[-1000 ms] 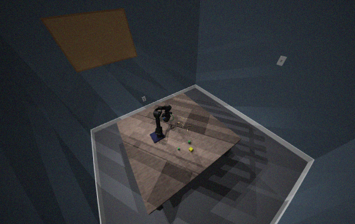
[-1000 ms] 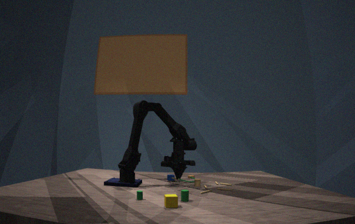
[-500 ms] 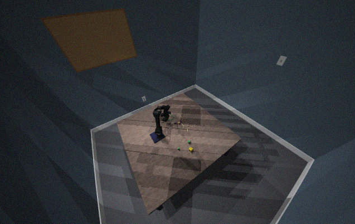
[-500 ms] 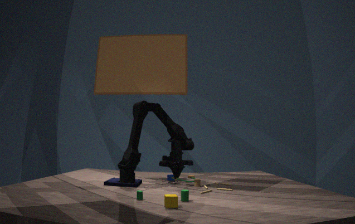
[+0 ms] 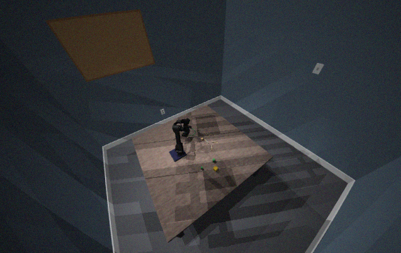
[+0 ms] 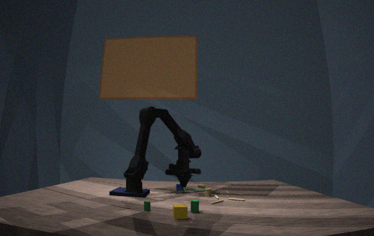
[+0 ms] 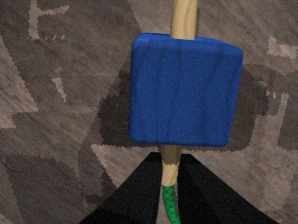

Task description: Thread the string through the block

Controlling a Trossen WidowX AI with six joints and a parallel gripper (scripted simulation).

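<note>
The thin wooden stick is 10 mm to the left of my gripper tip and 10 mm behind it. The rest, counted from my gripper tip: blue block: 20 mm to the left, 20 mm behind; then tan wooden cylinder: 160 mm to the right, 150 mm ahead; then round wooden button: 160 mm to the left, 70 mm ahead, 10 mm below.
</note>
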